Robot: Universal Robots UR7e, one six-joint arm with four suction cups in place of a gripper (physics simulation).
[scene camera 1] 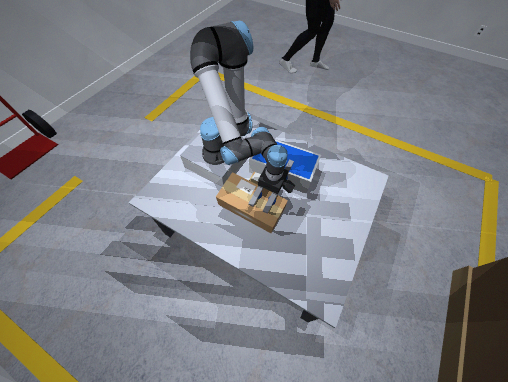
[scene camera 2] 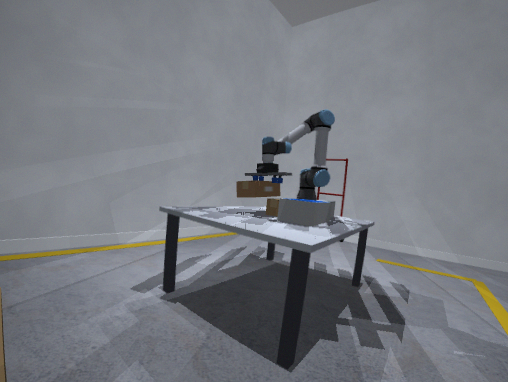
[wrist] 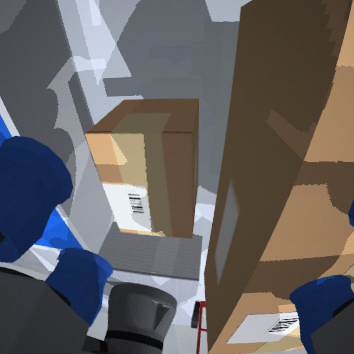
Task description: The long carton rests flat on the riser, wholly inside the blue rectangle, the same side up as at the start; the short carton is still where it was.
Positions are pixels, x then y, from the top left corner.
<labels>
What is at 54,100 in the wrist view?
A grey riser.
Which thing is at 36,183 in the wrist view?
My suction head.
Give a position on a grey riser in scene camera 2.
299,211
</labels>
